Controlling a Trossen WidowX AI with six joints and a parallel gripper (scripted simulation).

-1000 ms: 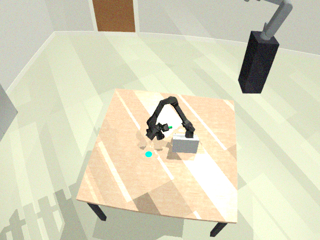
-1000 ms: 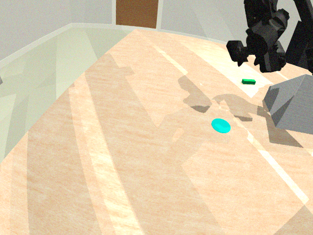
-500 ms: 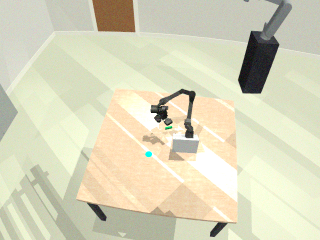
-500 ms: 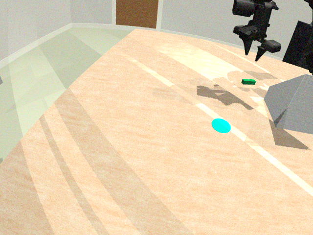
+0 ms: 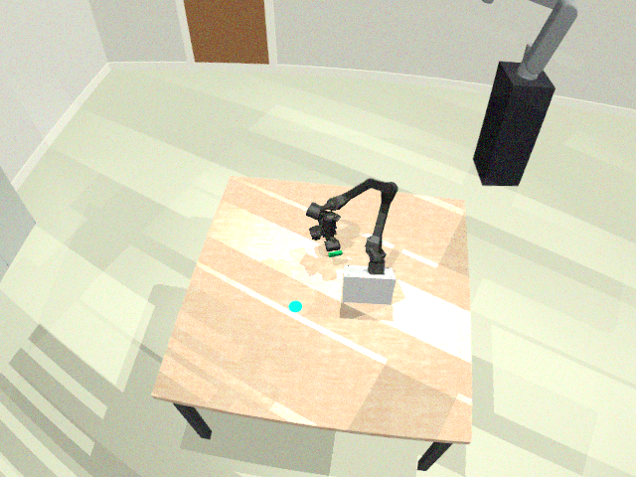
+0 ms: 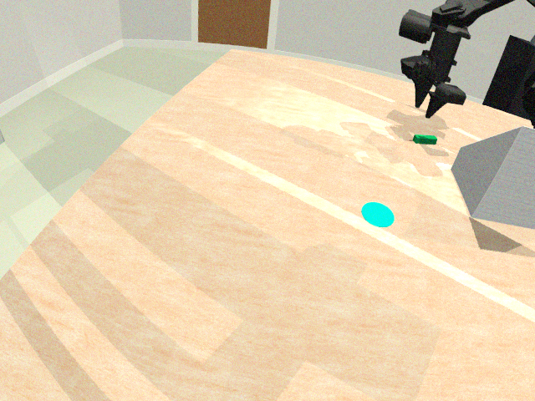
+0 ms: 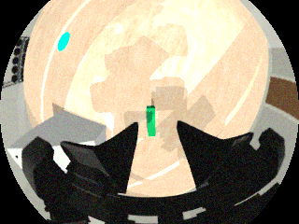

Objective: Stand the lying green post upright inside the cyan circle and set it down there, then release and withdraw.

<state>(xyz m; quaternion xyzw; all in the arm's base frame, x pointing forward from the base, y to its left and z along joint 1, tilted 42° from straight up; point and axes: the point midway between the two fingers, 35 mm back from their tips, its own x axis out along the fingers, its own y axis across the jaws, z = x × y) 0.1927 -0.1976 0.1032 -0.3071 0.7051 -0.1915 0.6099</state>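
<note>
Now: the green post 3 cm behind my gripper tip and 7 cm below it. Also, from my gripper tip: cyan circle 15 cm ahead, 28 cm to the left, 8 cm below.
</note>
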